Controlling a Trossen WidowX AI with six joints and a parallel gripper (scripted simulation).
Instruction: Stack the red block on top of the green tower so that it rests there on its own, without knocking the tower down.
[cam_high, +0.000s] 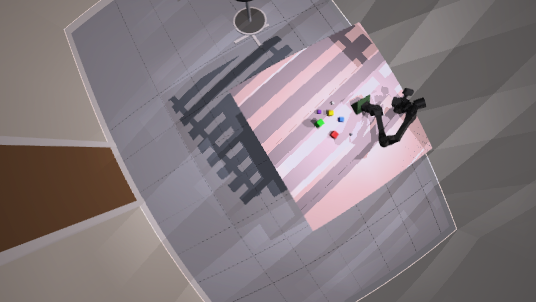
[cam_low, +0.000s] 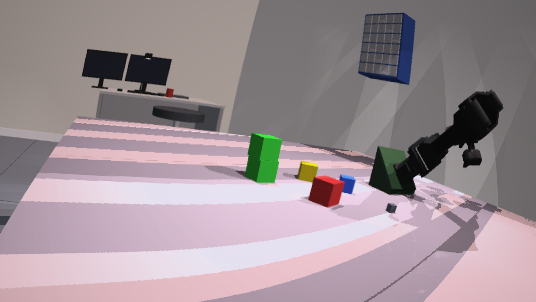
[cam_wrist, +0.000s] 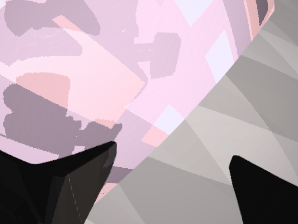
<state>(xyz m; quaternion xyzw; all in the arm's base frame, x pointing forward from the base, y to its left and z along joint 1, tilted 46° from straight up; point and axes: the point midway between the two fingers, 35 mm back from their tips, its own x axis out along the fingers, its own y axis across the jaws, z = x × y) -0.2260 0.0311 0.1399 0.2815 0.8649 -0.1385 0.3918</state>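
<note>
The red block is 570 mm ahead of my gripper tip, 120 mm below it and 90 mm to the right of it. Round my gripper tip: yellow block: 490 mm ahead, 240 mm to the right, 120 mm below; small dark cube: 450 mm ahead, 130 mm below; blue block: 450 mm ahead, 140 mm to the right, 120 mm below.
</note>
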